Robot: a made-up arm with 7 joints.
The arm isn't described. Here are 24 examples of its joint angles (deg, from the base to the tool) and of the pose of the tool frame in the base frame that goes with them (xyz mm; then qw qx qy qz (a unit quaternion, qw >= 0)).
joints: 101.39 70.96 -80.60 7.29 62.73 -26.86 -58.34
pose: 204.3 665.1 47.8 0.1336 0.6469 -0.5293 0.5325
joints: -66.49 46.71 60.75 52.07 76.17 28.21 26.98
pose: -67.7 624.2 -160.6 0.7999 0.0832 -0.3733 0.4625
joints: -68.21 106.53 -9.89 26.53 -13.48 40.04 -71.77
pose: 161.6 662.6 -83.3 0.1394 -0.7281 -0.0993 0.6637
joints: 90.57 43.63 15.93 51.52 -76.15 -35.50 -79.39
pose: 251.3 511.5 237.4 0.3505 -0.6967 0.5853 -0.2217
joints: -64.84 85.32 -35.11 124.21 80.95 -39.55 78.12
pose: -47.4 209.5 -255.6 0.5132 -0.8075 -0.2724 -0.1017
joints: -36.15 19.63 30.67 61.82 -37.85 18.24 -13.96
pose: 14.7 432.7 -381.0 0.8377 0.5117 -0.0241 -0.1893
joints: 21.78 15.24 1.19 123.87 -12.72 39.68 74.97
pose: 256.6 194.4 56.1 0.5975 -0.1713 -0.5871 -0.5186
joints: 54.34 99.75 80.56 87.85 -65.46 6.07 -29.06
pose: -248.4 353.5 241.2 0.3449 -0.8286 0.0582 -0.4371
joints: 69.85 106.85 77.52 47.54 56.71 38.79 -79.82
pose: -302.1 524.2 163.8 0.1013 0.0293 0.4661 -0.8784
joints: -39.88 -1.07 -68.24 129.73 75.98 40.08 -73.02
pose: 57.7 -46.2 -69.7 0.9145 -0.3999 0.0613 -0.0083
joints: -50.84 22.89 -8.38 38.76 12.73 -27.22 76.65
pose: -217.6 331.1 -426.5 0.8210 -0.5466 -0.0366 -0.1606
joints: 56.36 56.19 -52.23 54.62 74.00 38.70 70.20
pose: 411.2 398.2 -86.4 0.7432 -0.5265 -0.3734 -0.1759
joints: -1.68 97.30 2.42 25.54 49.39 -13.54 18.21
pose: 136.4 674.0 65.4 0.6847 0.5103 -0.5192 -0.0339
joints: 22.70 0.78 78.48 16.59 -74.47 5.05 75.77
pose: 216.3 271.5 -471.0 0.8490 -0.4902 -0.1883 -0.0595
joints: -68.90 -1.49 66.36 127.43 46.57 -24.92 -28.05
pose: 1.9 403.3 -105.8 0.4486 0.5048 -0.6643 0.3203
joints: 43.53 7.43 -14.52 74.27 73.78 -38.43 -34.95
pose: 425.7 141.8 -25.8 0.3485 -0.2998 -0.6747 0.5775
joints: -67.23 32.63 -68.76 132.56 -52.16 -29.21 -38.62
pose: -81.3 1.5 -124.4 0.6013 -0.3060 -0.7307 -0.1046
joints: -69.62 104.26 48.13 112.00 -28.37 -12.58 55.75
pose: 286.9 224.0 -99.5 0.2730 0.1565 -0.0067 -0.9492
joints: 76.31 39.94 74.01 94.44 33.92 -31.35 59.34
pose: -20.3 532.2 93.2 0.3202 -0.4554 0.8306 0.0106
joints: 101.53 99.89 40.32 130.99 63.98 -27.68 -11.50
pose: -185.6 166.1 145.4 0.6440 -0.2796 0.6603 0.2667
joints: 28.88 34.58 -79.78 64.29 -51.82 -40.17 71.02
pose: 260.9 151.0 -369.7 0.0641 -0.1773 0.1666 -0.9678
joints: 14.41 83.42 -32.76 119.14 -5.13 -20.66 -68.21
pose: 260.4 227.9 -92.4 0.1903 0.2831 -0.9162 -0.2103
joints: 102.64 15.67 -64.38 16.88 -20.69 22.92 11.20
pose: 500.3 238.5 152.4 0.5905 0.5714 -0.4723 -0.3189
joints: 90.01 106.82 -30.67 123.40 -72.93 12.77 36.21
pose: 113.2 261.8 224.1 0.1240 0.9629 -0.0261 -0.2382
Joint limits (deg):
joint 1: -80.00..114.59
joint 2: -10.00..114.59
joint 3: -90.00..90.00
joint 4: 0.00..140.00
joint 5: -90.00..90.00
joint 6: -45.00..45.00
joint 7: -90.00..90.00
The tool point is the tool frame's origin. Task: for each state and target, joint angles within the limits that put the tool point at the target. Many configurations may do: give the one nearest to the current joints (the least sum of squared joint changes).
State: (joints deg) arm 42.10 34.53 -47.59 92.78 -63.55 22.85 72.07
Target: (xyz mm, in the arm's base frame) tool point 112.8 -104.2 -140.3
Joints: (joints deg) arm 25.64 6.53 -82.21 104.46 -63.55 22.85 72.07
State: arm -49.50 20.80 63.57 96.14 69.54 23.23 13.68
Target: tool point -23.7 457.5 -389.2
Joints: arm -27.76 14.02 49.23 51.88 69.54 23.23 13.68
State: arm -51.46 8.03 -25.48 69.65 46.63 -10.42 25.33
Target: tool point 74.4 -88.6 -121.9
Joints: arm -38.07 -10.00 -62.14 113.53 46.63 -10.42 25.33
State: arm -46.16 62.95 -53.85 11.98 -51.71 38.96 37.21
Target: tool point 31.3 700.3 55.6
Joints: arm -22.36 106.35 -84.85 16.16 -51.71 38.96 37.21
